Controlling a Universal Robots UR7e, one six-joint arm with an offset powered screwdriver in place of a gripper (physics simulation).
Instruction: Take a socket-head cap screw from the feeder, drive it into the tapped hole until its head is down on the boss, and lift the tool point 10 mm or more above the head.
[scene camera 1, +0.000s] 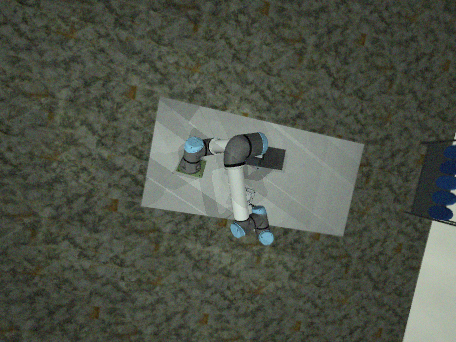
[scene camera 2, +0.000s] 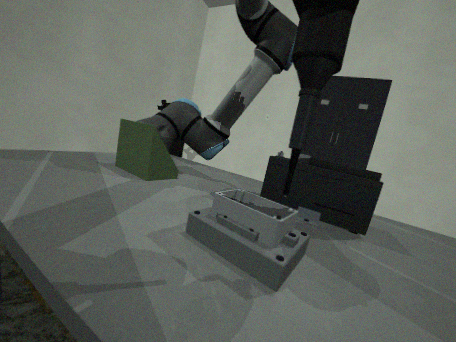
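My screwdriver (scene camera 2: 286, 194) points down in scene camera 2, its thin dark tip above the near right end of the light grey housing (scene camera 2: 240, 212) and apart from it. No screw shows at the tip, so I read it as open. A dark round spot (scene camera 2: 279, 217) marks the housing's corner boss below the tip; whether it is a screw head or a hole is too small to tell. The housing sits on a grey fixture block (scene camera 2: 235, 246). The dark feeder box (scene camera 2: 325, 192) stands behind. In scene camera 1 the arm hides the tool tip.
A green wedge-shaped block (scene camera 2: 137, 150) stands at the left by the arm's base. A small grey block (scene camera 2: 308, 215) stands between housing and feeder. A tall dark cabinet (scene camera 2: 357, 127) rises behind. The table (scene camera 1: 320, 185) lies under the arm, with its wrist (scene camera 1: 261, 220) over the front edge.
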